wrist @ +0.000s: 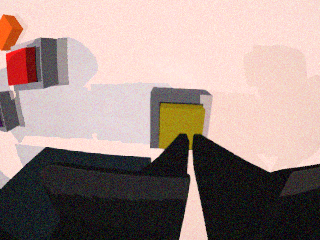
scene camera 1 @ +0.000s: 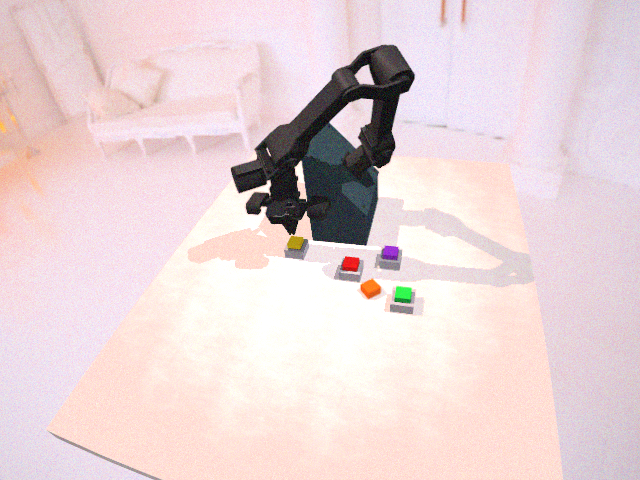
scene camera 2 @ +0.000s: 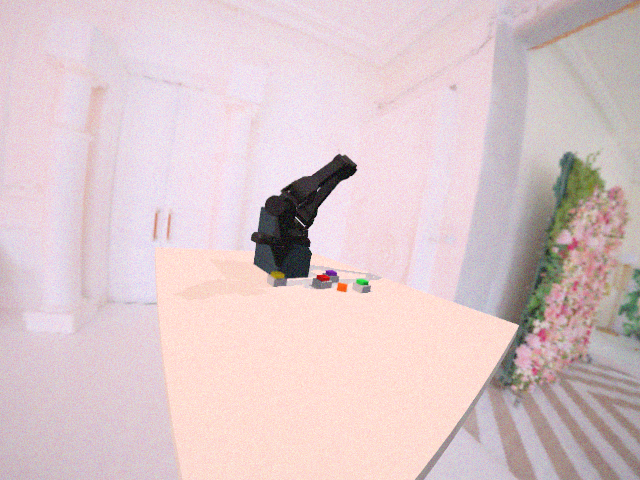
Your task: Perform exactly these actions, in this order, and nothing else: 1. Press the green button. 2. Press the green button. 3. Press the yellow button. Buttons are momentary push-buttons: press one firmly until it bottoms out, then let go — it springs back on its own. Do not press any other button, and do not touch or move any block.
Labels:
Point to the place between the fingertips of my gripper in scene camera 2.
At 278, 266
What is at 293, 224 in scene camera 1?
My gripper.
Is my gripper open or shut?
Shut.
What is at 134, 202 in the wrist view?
My gripper.

